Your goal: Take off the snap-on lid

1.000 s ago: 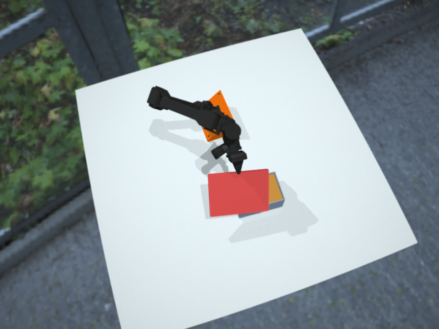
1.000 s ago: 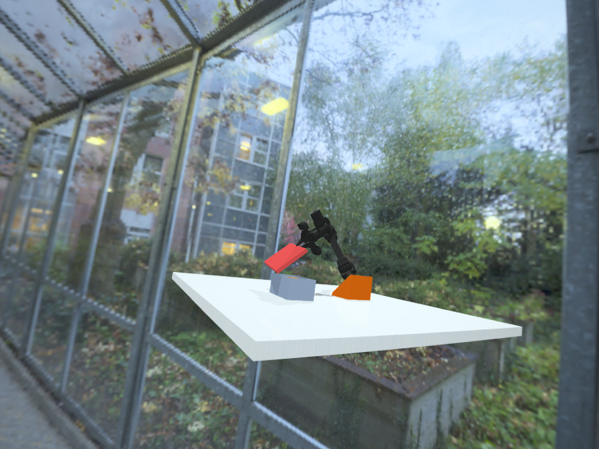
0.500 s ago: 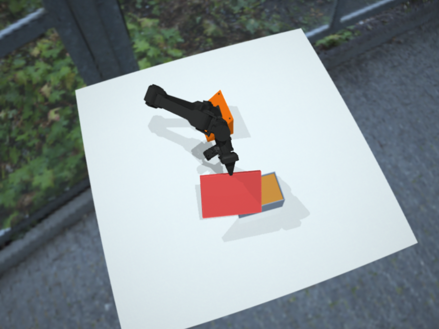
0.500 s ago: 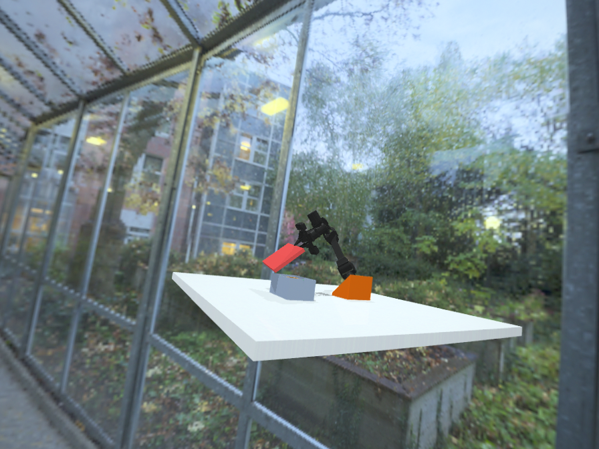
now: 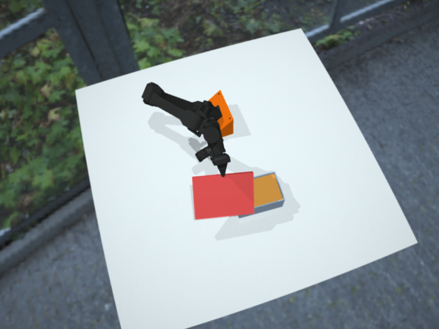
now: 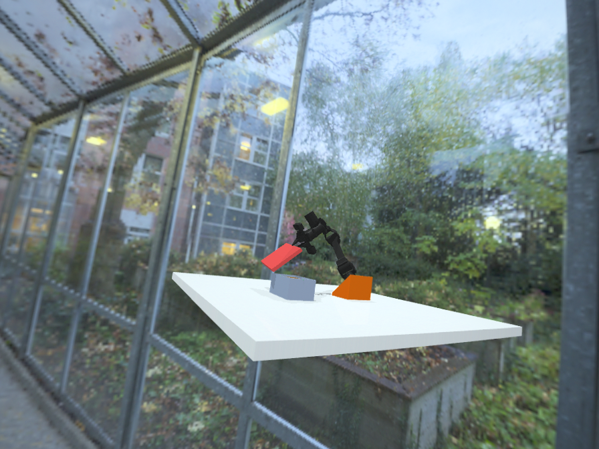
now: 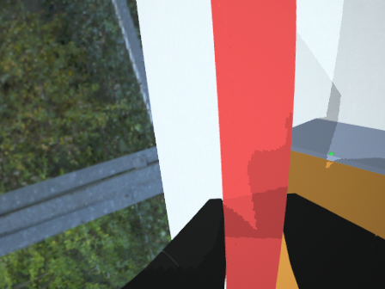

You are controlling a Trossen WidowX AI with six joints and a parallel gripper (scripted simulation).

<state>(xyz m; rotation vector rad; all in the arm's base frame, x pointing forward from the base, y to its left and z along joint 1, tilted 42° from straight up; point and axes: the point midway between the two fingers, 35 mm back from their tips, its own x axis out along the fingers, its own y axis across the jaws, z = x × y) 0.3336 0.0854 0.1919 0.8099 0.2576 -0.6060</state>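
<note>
Now: gripper tip 6 cm short of the red lid, 5 cm above it and 1 cm to the left of it. Round my gripper tip: grey storage box (19 cm below, 13 cm to the left, 5 cm ahead).
</note>
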